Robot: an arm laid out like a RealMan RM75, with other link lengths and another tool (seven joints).
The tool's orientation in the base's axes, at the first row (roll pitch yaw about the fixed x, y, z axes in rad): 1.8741, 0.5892, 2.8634
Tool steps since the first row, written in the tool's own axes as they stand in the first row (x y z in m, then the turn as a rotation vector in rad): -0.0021, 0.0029, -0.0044, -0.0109, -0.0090, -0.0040; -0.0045, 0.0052, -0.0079, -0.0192, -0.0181, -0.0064; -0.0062, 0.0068, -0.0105, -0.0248, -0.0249, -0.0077; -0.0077, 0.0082, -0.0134, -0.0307, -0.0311, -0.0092; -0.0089, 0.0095, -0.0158, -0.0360, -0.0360, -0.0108; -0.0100, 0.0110, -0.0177, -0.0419, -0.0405, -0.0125; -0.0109, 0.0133, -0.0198, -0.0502, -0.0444, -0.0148; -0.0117, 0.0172, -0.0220, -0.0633, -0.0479, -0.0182; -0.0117, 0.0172, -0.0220, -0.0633, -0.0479, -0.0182; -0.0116, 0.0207, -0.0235, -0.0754, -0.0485, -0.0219
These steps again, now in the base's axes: -0.0014, -0.0031, 0.0046, 0.0109, -0.0099, -0.0001; -0.0020, -0.0057, 0.0086, 0.0204, -0.0178, -0.0021; -0.0024, -0.0076, 0.0114, 0.0272, -0.0232, -0.0041; -0.0030, -0.0099, 0.0141, 0.0340, -0.0285, -0.0053; -0.0036, -0.0117, 0.0164, 0.0396, -0.0332, -0.0059; -0.0042, -0.0130, 0.0187, 0.0456, -0.0380, -0.0057; -0.0053, -0.0140, 0.0215, 0.0529, -0.0436, -0.0037; -0.0073, -0.0144, 0.0256, 0.0634, -0.0511, 0.0017; -0.0073, -0.0144, 0.0256, 0.0634, -0.0511, 0.0017; -0.0095, -0.0142, 0.0287, 0.0718, -0.0573, 0.0089
